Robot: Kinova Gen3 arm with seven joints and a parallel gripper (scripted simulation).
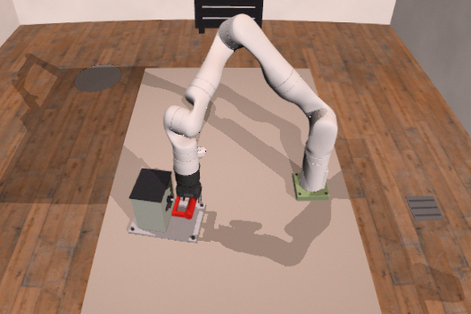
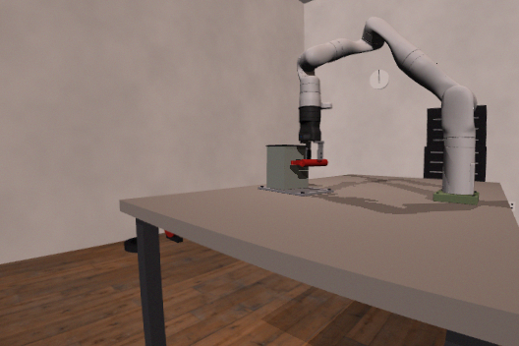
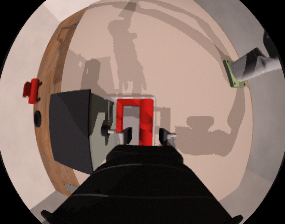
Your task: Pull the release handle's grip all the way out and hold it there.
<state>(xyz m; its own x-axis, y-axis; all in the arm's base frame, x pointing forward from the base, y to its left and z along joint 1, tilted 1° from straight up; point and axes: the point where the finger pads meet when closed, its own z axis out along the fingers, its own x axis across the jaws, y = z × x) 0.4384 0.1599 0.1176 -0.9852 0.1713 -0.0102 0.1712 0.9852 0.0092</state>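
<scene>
The grey baseplate is 130 mm below my hand, 90 mm ahead of it and 20 mm to the right of it.
</scene>
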